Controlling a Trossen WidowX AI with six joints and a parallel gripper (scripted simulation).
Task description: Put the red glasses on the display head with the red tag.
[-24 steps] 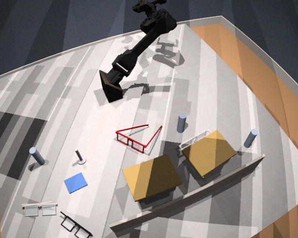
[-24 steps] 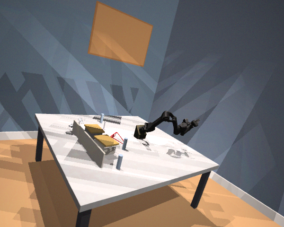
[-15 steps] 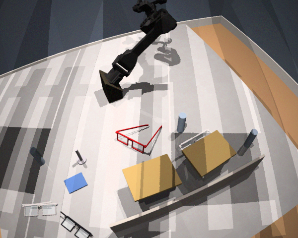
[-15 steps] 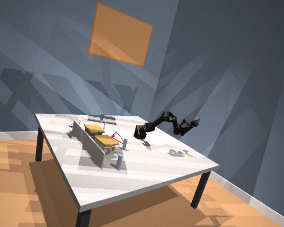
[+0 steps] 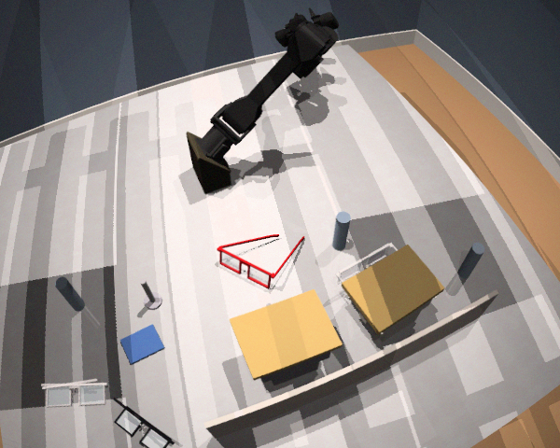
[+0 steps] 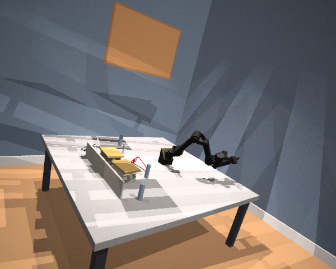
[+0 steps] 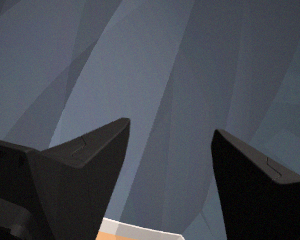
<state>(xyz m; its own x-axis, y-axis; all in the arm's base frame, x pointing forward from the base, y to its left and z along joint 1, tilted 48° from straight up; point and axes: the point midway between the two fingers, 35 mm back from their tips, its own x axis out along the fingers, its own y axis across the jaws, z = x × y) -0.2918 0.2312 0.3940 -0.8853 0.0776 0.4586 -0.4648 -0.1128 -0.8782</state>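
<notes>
The post lies 57 cm ahead of my gripper tip, 73 cm to the right of it and 20 cm below it. Also, from my gripper tip: long grey board (93 cm ahead, 44 cm to the right, 17 cm below); blue square (66 cm ahead, 79 cm to the right, 22 cm below).
</notes>
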